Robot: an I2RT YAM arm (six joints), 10 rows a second.
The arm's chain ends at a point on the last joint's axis. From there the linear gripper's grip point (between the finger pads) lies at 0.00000 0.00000 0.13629 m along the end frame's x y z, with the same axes.
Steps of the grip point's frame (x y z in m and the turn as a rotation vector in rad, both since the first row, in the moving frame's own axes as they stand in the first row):
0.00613, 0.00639, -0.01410, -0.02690, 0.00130, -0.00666
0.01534, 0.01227, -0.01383, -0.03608, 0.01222, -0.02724
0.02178, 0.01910, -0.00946, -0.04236, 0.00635, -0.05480
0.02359, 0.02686, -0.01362, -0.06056, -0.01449, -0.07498
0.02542, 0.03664, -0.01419, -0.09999, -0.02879, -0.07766
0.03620, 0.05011, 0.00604, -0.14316, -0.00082, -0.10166
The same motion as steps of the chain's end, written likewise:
0.00594, 0.00272, -0.01405, -0.02690, 0.00130, -0.00666
0.01361, 0.00738, -0.01373, -0.03608, 0.01222, -0.02724
0.02076, 0.01336, -0.00934, -0.04236, 0.00635, -0.05480
0.02525, 0.01855, -0.01336, -0.06056, -0.01449, -0.07498
0.02880, 0.02290, -0.01345, -0.09999, -0.02879, -0.07766
0.03532, 0.03069, 0.00743, -0.14316, -0.00082, -0.10166

